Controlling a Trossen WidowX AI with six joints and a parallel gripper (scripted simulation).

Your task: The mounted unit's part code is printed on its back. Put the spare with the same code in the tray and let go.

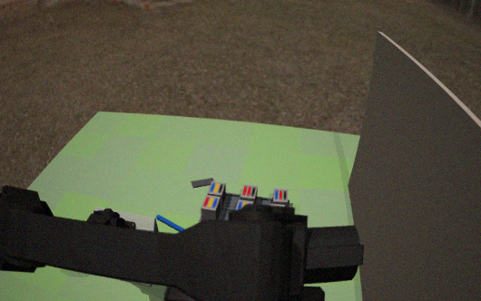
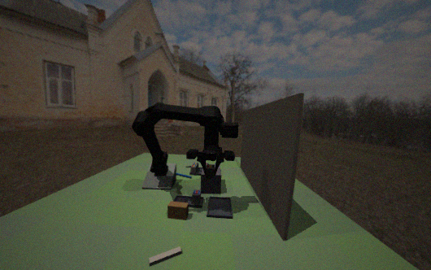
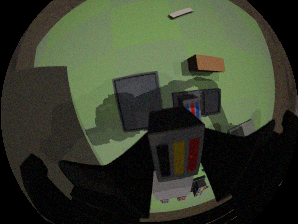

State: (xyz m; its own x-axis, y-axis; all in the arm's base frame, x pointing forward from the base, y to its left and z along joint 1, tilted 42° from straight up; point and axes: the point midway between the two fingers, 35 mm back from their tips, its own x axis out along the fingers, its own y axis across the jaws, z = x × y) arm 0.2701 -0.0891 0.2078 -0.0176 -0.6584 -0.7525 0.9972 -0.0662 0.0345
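Now: gripper tip 50 mm short of the dark tray, 10 mm to the left of it and 140 mm above it. From my gripper tip the other things lie so: brown box (120 mm behind, 60 mm to the right, 120 mm below); then white bar (120 mm behind, 220 mm to the right, 140 mm below); then grey box (10 mm ahead, 190 mm to the left, 90 mm below).
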